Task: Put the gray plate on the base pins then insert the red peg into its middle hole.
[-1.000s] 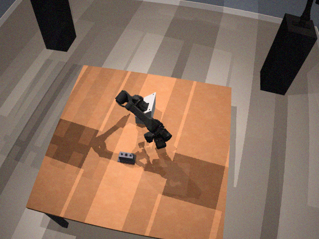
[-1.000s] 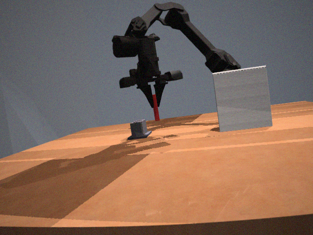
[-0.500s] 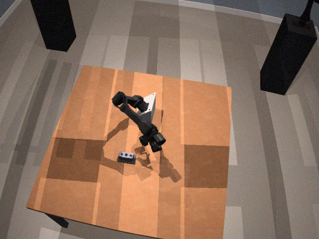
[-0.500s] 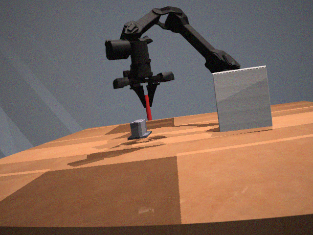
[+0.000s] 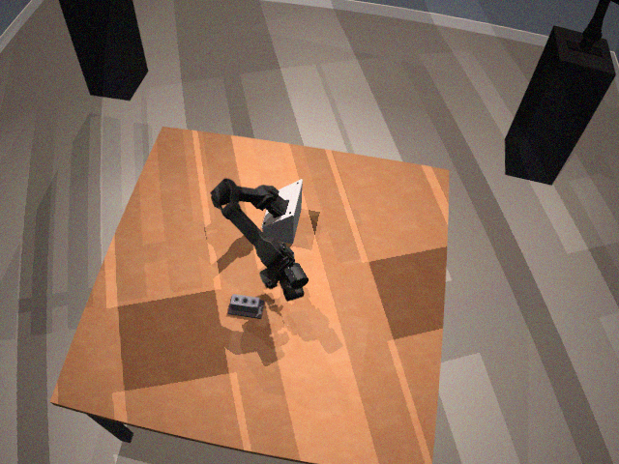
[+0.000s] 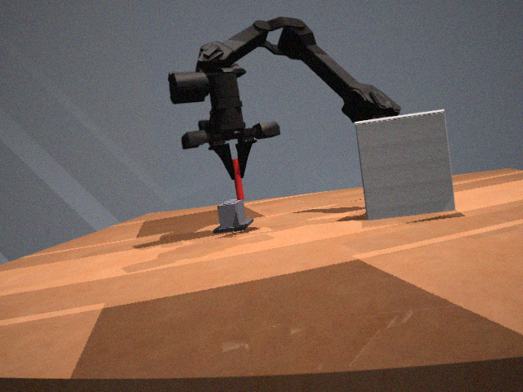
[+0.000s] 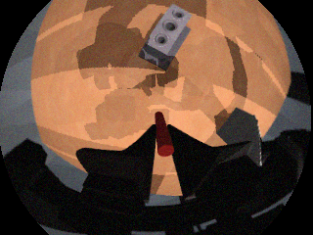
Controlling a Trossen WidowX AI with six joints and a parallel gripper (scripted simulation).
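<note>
My gripper tip is 70 mm short of the gray plate, 130 mm to the left of it and 70 mm above it. Also, from my gripper tip: dark base 70 mm ahead, 130 mm to the right, 110 mm below; then red peg right at my gripper tip.
</note>
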